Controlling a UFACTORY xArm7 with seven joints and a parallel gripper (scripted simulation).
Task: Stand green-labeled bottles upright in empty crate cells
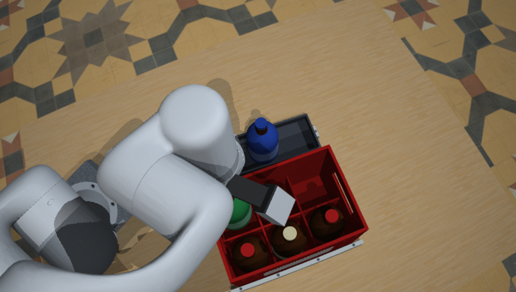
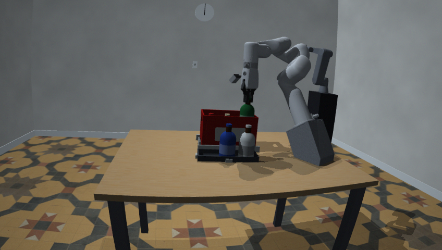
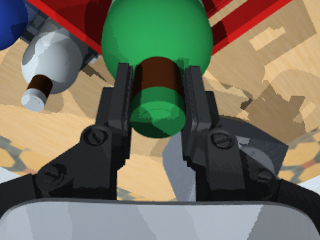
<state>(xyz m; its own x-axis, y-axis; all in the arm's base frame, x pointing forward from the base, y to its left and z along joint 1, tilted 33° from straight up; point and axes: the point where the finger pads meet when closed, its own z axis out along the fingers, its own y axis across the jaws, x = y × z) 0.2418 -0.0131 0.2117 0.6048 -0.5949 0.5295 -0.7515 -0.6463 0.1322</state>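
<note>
Right now my hand is 70 mm above the green bottle. The rest, counted from my hand: white bottle 40 mm ahead, 160 mm to the left, 180 mm below; red crate 80 mm ahead, 50 mm to the right, 180 mm below; blue bottle 130 mm ahead, 140 mm to the left, 180 mm below.
</note>
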